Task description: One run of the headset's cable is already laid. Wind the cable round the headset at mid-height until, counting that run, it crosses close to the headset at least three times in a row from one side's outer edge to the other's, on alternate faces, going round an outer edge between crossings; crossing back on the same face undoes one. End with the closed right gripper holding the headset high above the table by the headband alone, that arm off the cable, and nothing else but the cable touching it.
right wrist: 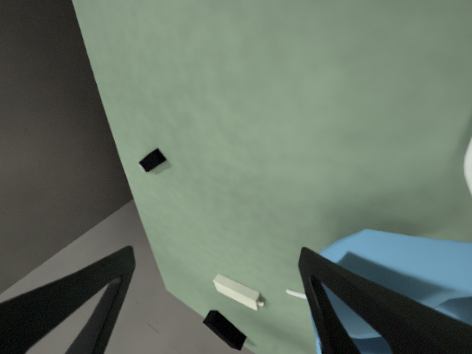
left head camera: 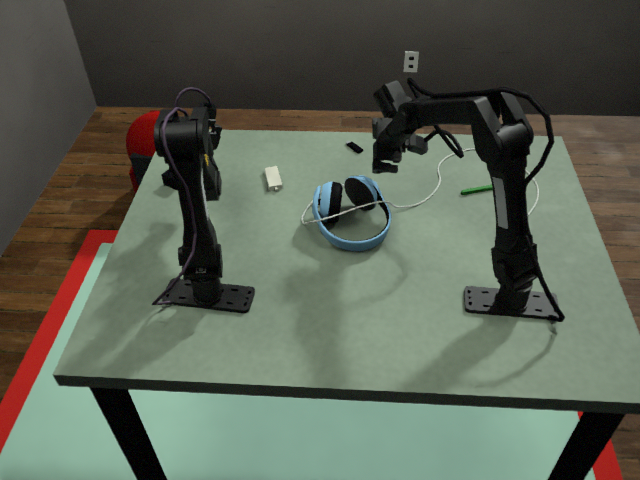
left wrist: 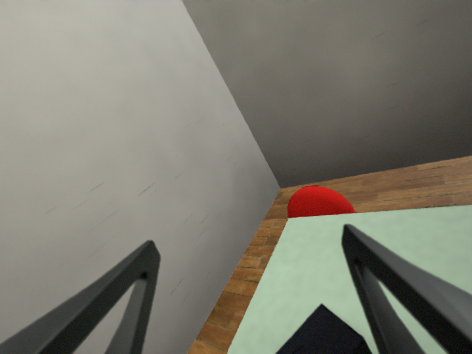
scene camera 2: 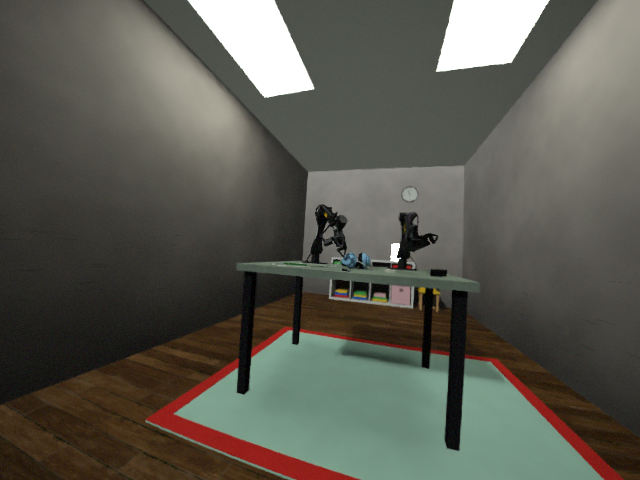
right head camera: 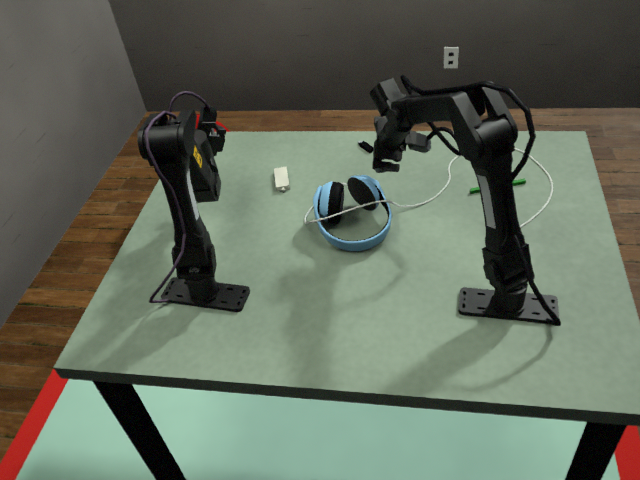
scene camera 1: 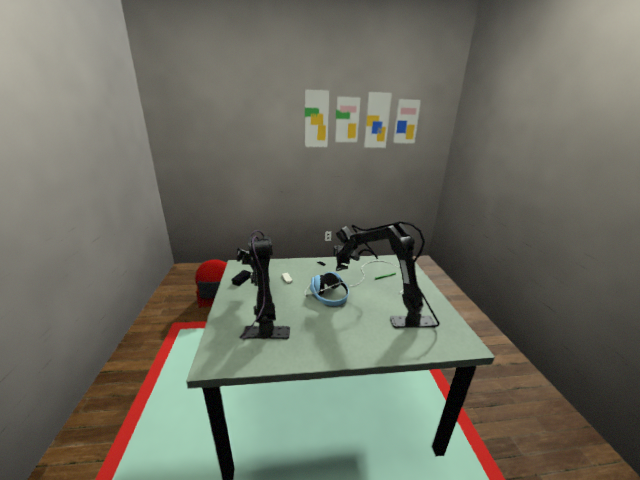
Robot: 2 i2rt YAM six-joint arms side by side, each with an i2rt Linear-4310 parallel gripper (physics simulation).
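Pixels of known places: left gripper, fingertip midpoint: (left wrist: 245,240) (scene camera 2: 430,238) (scene camera 1: 246,249); right gripper, fingertip midpoint: (right wrist: 219,256) (left head camera: 374,155) (scene camera 2: 342,252) (right head camera: 379,154) (scene camera 1: 335,263); left arm's base, link origin: (left head camera: 209,296) (scene camera 2: 402,269) (right head camera: 205,295) (scene camera 1: 266,333); right arm's base, link origin: (left head camera: 510,304) (scene camera 2: 315,263) (right head camera: 507,306) (scene camera 1: 412,322).
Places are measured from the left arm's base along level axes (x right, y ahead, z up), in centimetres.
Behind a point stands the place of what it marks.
A light blue headset (left head camera: 356,245) @[y 18.4, x 31.1, z 2.7 cm] (right head camera: 356,245) @[y 18.6, x 31.8, z 2.6 cm] (scene camera 1: 331,302) @[y 18.3, x 29.1, z 2.9 cm] lies on the table, headband toward the front, black-padded ear cups toward the back. The white cable (left head camera: 413,206) @[y 37.6, x 43.8, z 0.6 cm] (right head camera: 413,206) @[y 36.8, x 42.6, z 0.6 cm] comes from the right, crosses over the headset's upper face and bends round its left outer edge; its run underneath is hidden. My right gripper (left head camera: 385,166) (right head camera: 386,166) (right wrist: 219,256) @[y 45.5, x 32.6, z 9.6 cm] is open and empty, above and just behind the right ear cup; in its wrist view, blue headset (right wrist: 400,255) @[y 36.3, x 34.3, z 4.5 cm] shows beyond one finger. My left gripper (left wrist: 245,240) @[y 40.9, x -15.8, z 19.9 cm] (scene camera 2: 435,238) @[y 40.9, x -15.8, z 19.9 cm] is open and empty, far left of the headset.
A white box (left head camera: 273,178) @[y 42.6, x 5.4, z 1.5 cm] (right wrist: 237,291) @[y 43.6, x 7.0, z 1.4 cm] lies left of the headset, a small black item (left head camera: 354,147) @[y 61.1, x 25.5, z 0.9 cm] (right wrist: 152,160) @[y 61.0, x 26.3, z 0.9 cm] behind it, and a green stick (left head camera: 475,190) @[y 45.8, x 59.7, z 0.8 cm] (right head camera: 519,181) @[y 49.7, x 68.2, z 1.0 cm] to the right. A black box (scene camera 1: 240,277) @[y 39.3, x -20.1, z 3.5 cm] (left wrist: 325,335) @[y 44.8, x -18.9, z 3.4 cm] lies at the back left.
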